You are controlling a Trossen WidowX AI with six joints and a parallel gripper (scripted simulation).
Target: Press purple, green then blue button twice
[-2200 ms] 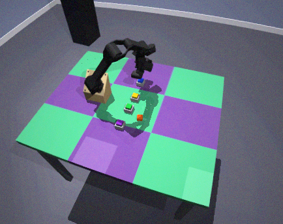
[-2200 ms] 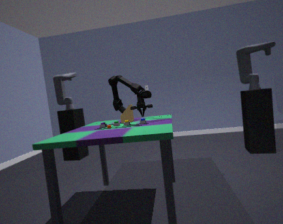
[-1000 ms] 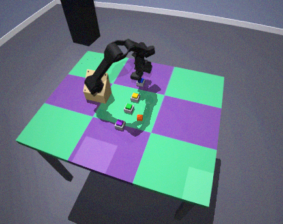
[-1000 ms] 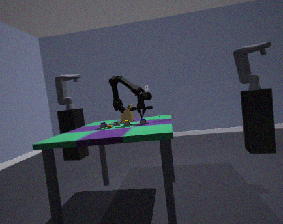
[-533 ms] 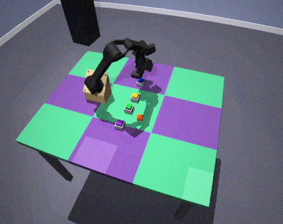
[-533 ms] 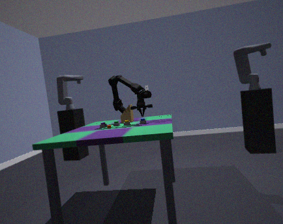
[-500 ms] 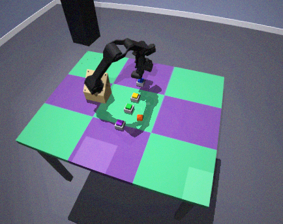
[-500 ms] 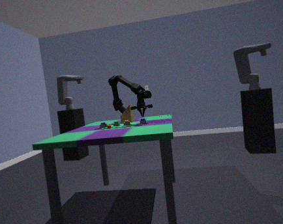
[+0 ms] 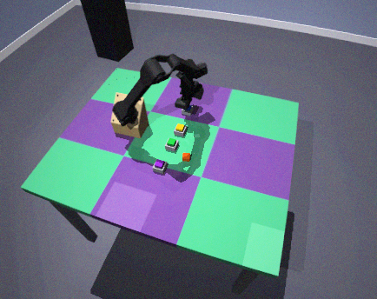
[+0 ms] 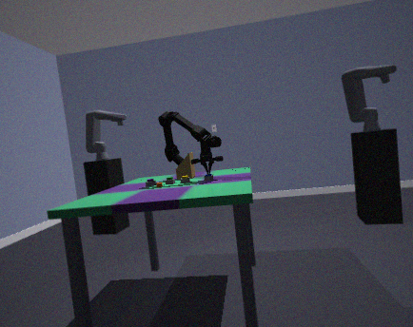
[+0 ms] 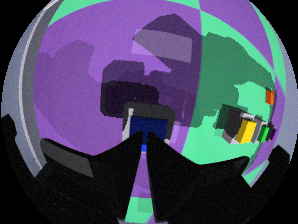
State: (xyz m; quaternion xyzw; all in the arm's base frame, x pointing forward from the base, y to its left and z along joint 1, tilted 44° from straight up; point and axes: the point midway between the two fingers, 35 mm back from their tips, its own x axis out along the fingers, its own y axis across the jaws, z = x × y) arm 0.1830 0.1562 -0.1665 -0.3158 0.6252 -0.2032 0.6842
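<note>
My gripper tip is 1 cm above the blue button. Also, from my gripper tip: yellow button: 14 cm to the right, 3 cm ahead; then orange block: 27 cm to the right, 12 cm ahead, 2 cm below; then green button: 24 cm to the right, 3 cm ahead.
</note>
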